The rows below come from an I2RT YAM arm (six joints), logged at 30 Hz.
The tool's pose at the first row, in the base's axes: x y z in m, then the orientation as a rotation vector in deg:
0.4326, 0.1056, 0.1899, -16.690, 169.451, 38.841
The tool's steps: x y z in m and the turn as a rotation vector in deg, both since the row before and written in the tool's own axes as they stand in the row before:
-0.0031, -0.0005, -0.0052, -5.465, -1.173, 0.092
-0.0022, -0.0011, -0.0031, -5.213, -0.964, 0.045
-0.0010, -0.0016, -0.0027, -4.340, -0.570, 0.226
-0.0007, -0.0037, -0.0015, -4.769, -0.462, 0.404
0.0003, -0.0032, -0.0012, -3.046, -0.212, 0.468
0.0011, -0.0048, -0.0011, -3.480, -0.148, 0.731
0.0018, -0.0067, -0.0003, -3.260, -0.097, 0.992
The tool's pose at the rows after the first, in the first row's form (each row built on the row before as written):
0.4355, 0.1034, 0.1948, -16.475, 166.806, 46.903
0.4377, 0.1012, 0.1972, -16.373, 164.068, 54.462
0.4389, 0.0985, 0.1986, -16.127, 161.824, 60.718
0.4403, 0.0949, 0.1975, -15.715, 159.307, 67.553
0.4406, 0.0918, 0.1960, -15.207, 157.721, 71.931
0.4405, 0.0878, 0.1930, -14.413, 155.938, 76.956
0.4400, 0.0834, 0.1877, -13.275, 154.308, 81.713

